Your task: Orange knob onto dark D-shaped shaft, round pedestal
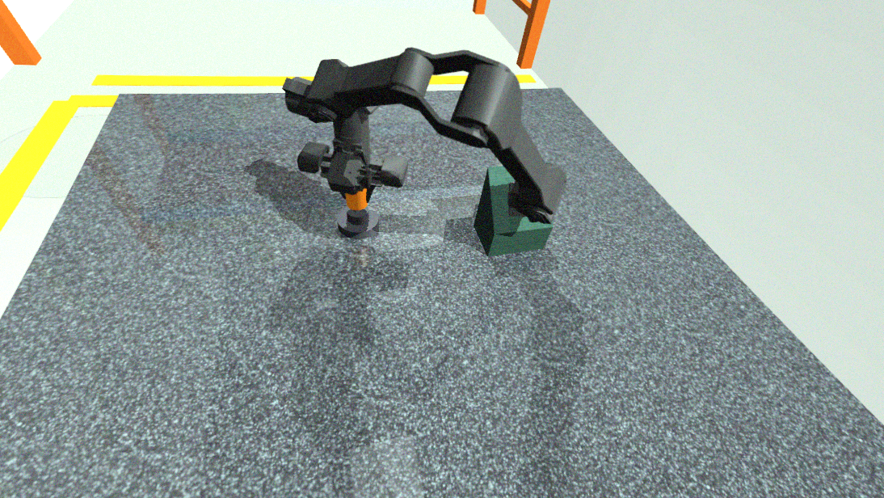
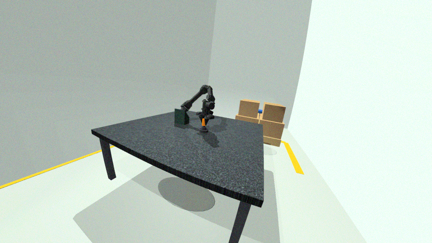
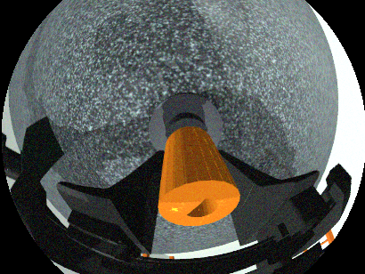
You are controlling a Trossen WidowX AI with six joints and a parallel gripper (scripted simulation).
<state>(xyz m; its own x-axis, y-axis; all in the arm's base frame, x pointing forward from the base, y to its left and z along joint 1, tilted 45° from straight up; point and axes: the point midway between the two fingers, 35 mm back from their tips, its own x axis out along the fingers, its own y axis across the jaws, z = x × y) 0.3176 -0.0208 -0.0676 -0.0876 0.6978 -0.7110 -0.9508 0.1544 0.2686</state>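
My gripper tip is 2 cm below the orange knob. From my gripper tip the other things lie so: dark shaft (4 cm below).
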